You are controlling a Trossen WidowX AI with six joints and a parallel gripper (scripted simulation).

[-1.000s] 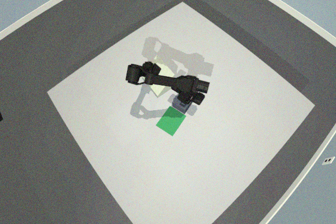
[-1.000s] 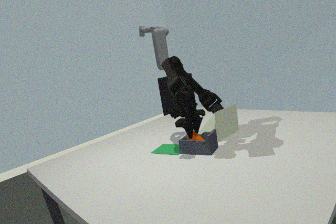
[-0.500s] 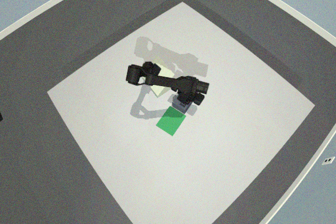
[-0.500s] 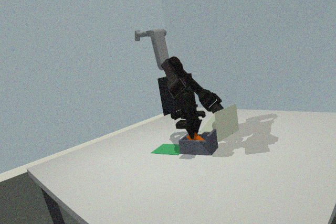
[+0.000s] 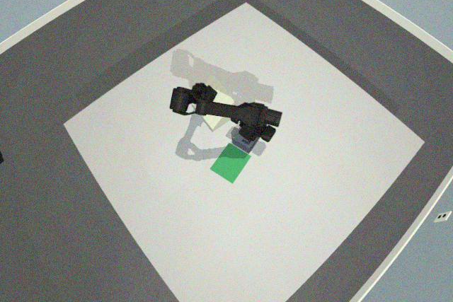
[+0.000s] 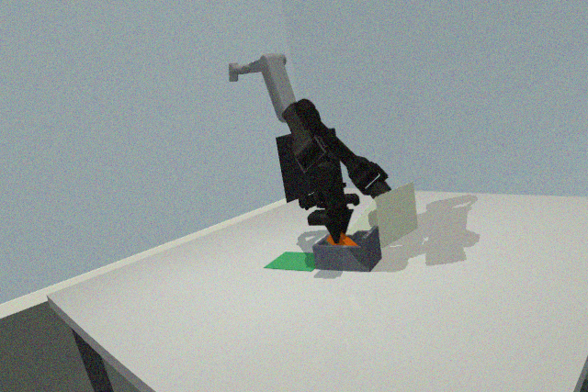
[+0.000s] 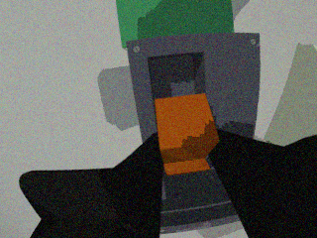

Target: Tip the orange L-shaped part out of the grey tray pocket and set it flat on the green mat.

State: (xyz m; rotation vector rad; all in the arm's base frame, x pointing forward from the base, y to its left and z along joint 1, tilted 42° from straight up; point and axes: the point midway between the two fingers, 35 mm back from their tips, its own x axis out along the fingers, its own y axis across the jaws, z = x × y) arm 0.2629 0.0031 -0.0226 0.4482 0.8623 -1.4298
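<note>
My gripper tip is now 140 mm to the left of the green mat, 80 mm above it and 20 mm short of it. The rest, counted from my gripper tip: orange L-shaped part: 30 mm to the left, 30 mm below, 20 mm behind.
</note>
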